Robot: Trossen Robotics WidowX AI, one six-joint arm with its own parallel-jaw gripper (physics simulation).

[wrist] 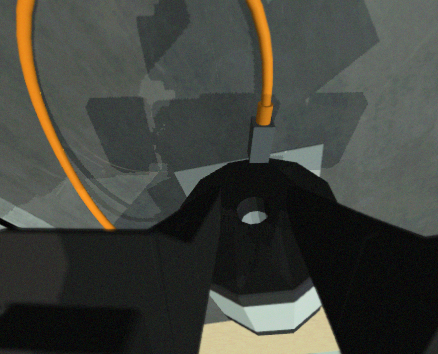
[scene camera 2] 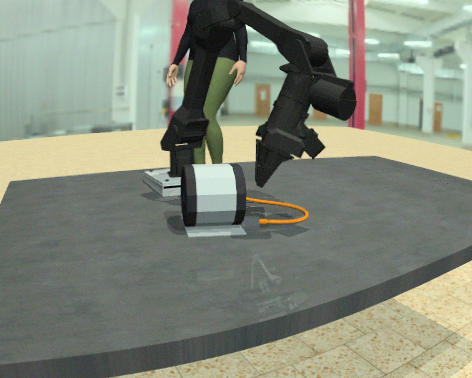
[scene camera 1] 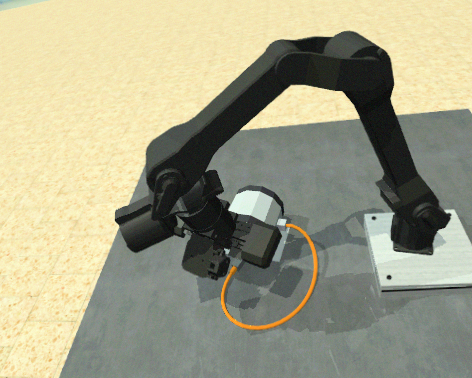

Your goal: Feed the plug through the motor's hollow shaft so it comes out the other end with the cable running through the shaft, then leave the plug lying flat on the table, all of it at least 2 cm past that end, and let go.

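Places are measured from the arm's base along level axes (x ahead, y down, z left), in centimetres.
Where they show: gripper, fingertip midpoint: (wrist: 253, 195) (scene camera 2: 258, 184) (scene camera 1: 236, 247); arm's base, link origin: (scene camera 1: 412, 239).
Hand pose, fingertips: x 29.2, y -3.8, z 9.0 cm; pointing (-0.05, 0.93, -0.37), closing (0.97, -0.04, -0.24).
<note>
Each offset is from my fingertips to the centre of the thing. "spot": to the spot under its first point. Level surfaces: height alone.
The motor @[dy +1.7, dx -0.8, dz -8.0 cm] (scene camera 1: 253, 204) (scene camera 2: 213, 193) (wrist: 260, 312) is a white cylinder with black end caps lying on its side on a small plate. In the wrist view its black end face shows the hollow shaft's opening @[spot: dy +2.6, dx -0.5, dz -5.3 cm] (wrist: 253, 215). The grey plug @[dy +6.1, dx +1.0, dz -1.5 cm] (wrist: 261, 144) lies flat on the table just beyond that end face, outside the shaft. Its orange cable (scene camera 1: 309, 289) (scene camera 2: 291, 206) (wrist: 267, 53) loops over the table and back to the motor's side. My gripper (scene camera 1: 234, 255) (scene camera 2: 263, 183) (wrist: 253, 195) is open and empty. It hangs above the motor's end, with the fingers to either side of the plug's line.
The arm's base stands on a light metal plate (scene camera 1: 396, 255) (scene camera 2: 159, 181) behind the motor. A person (scene camera 2: 216, 94) stands beyond the far edge of the dark table @[dy +6.8 cm] (scene camera 2: 347, 244). The table's front edge curves close in scene camera 2.
</note>
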